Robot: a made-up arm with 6 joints. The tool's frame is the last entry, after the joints.
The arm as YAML. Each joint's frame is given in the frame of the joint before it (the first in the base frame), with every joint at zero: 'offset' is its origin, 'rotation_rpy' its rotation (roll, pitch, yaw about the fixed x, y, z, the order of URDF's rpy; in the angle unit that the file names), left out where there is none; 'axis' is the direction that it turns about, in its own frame. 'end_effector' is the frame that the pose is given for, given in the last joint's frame.
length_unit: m
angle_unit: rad
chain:
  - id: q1
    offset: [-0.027, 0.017, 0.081]
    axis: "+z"
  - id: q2
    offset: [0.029, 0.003, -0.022]
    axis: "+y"
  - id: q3
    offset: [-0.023, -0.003, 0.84]
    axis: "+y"
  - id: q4
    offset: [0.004, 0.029, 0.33]
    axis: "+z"
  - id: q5
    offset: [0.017, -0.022, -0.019]
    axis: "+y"
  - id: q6
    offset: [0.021, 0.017, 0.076]
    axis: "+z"
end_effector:
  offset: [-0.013, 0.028, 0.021]
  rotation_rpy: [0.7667, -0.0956, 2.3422]
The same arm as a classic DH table. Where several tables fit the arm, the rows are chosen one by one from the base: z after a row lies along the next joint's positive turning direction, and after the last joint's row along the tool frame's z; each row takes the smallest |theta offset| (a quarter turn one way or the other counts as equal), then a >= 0, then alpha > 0; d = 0 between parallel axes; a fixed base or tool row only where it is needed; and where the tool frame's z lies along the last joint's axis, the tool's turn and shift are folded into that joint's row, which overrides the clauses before.
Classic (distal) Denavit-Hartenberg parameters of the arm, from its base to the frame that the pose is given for. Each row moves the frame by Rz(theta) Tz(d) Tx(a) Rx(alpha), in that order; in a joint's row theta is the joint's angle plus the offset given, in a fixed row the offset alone. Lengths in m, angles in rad.
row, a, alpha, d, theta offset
base (fixed), -0.0319, 0, 0, -0.5619
q1, 0.029, -1.5708, 0.059, 0.5619
q2, -0.8403, 0, 0, 1.5434
q3, 0.004, 1.5708, 0.029, -1.5434
q4, 0.017, -1.5708, 0.311, 0
q5, 0.021, 1.5708, -0.005, 0
q6, -0.03, -0.7714, 0.0895, -0.8982
tool (fixed), 0, 0, 0.0104, -3.0042

